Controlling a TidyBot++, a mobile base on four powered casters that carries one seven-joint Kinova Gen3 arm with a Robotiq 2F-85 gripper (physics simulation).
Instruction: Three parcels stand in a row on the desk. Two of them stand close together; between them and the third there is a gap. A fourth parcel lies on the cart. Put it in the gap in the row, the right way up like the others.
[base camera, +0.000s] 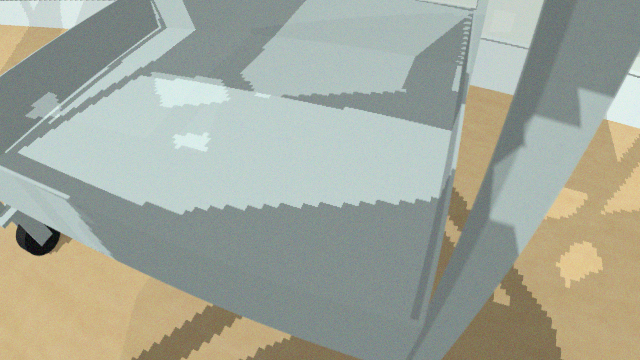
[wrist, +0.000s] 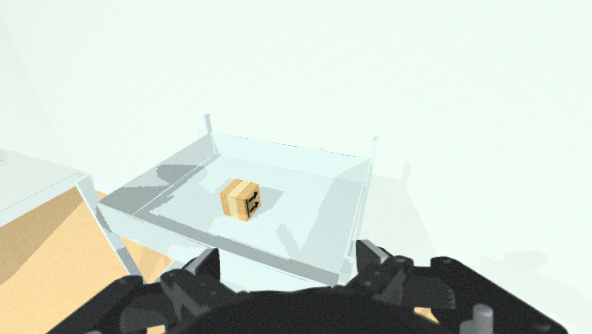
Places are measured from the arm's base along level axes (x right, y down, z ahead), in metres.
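Pixels of known places: gripper, between the fingertips: (wrist: 288, 259).
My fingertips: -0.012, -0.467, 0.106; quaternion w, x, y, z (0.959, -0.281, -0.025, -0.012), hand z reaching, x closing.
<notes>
For each thing: its middle in the pictures, then the offset to it from my fingertips, as dx, dy, dz. "pt": a spot on its surface instead.
- fourth parcel, middle of its body: (wrist: 241, 199) -0.100, +0.174, +0.277
- black caster, a spot on its surface: (base camera: 39, 239) pt -0.328, +0.834, +0.218
The fourth parcel (wrist: 240, 199), a small tan box with a pale tape strip, lies in the cart's top tray, left of the middle in the wrist view. The black arrows on its right-hand face point sideways to the right, so it lies on its side. The cart (base camera: 300, 165) (wrist: 290, 157) is pale grey-white with raised tray walls; a tray shows close up in the base camera view. My gripper (wrist: 288, 259) is open and empty, apart from the parcel, which appears beyond the fingertips. The desk and the three parcels in a row do not show.
A thick corner post (base camera: 540, 150) of the cart crosses the right of the base camera view, very near. A black caster (base camera: 39, 239) shows at lower left. The tray's walls surround the parcel, with thin posts at the corners. A white wall (wrist: 300, 60) stands behind the cart.
</notes>
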